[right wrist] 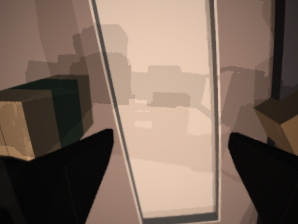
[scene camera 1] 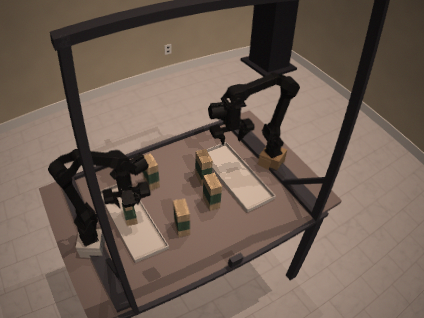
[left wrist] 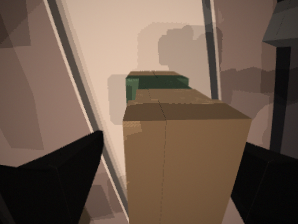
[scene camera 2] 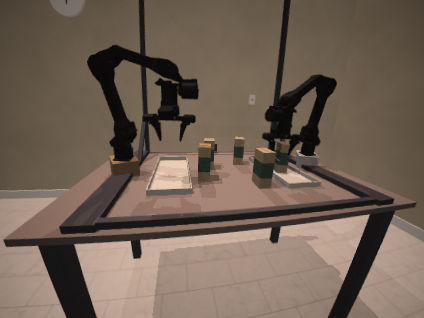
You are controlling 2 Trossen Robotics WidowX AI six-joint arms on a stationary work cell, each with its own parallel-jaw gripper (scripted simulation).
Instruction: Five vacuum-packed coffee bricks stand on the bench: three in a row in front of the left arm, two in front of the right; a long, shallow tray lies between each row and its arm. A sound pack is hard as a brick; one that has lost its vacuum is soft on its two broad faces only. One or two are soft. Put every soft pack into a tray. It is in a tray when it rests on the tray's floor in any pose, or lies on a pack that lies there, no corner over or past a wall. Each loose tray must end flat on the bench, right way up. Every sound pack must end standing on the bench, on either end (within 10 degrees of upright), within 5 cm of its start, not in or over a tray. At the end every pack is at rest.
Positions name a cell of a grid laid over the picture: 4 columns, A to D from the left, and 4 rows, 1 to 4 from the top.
Scene:
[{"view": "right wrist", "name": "my right gripper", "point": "C3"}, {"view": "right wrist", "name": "tray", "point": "C2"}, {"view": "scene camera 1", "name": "tray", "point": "C3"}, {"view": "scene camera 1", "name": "tray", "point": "B4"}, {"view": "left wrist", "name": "my left gripper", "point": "C3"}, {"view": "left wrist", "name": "tray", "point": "B1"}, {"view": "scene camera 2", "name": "my right gripper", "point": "B2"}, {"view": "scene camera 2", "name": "tray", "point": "B3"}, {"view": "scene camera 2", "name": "dark raised rail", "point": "A3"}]

